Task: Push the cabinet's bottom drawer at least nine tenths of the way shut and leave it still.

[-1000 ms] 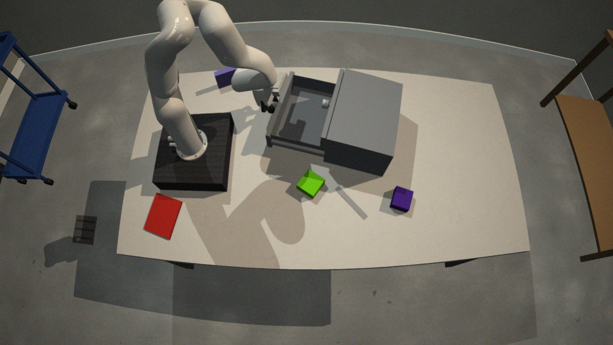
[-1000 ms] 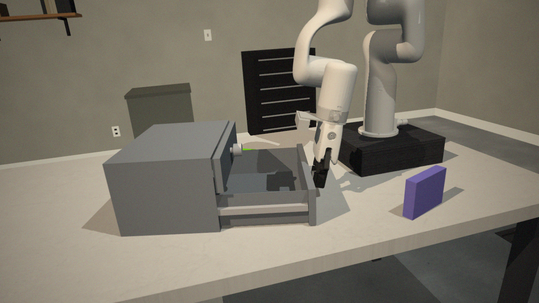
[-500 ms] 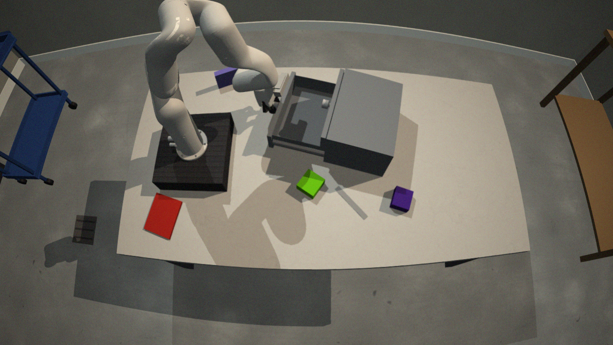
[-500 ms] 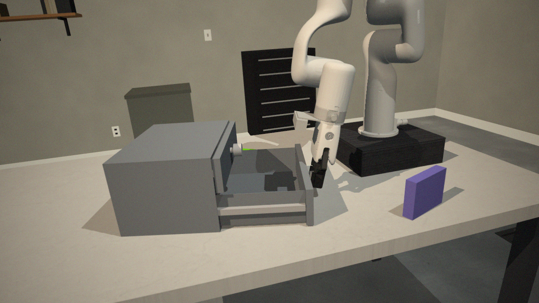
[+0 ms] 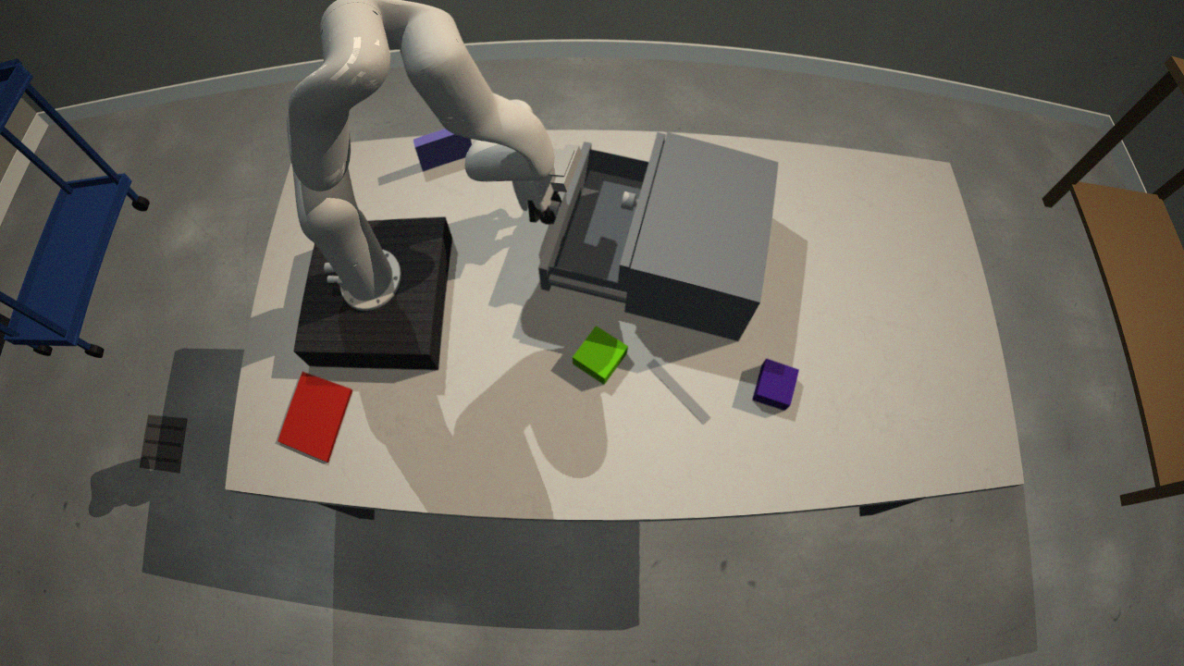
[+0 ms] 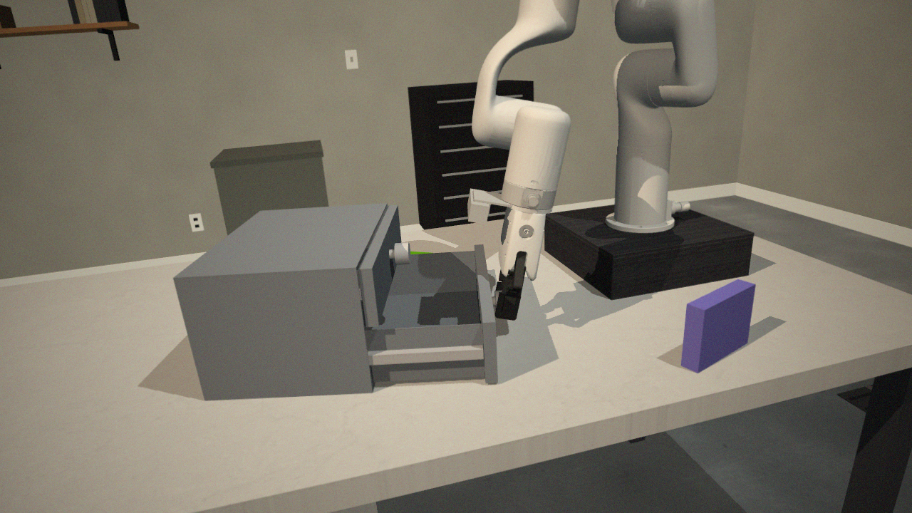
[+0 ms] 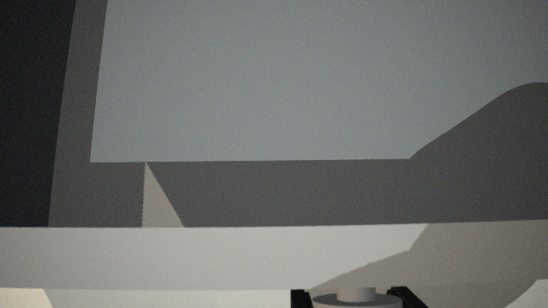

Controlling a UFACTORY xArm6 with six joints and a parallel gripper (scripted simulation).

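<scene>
Now: hand 130 mm short of the drawer, 30 mm to the left of it and 20 mm above it. The rest, counted from my hand: grey cabinet 210 mm ahead, 50 mm to the right, 20 mm above; then green block 110 mm ahead, 280 mm to the right, 30 mm below; then purple block 250 mm behind, 160 mm to the left.
</scene>
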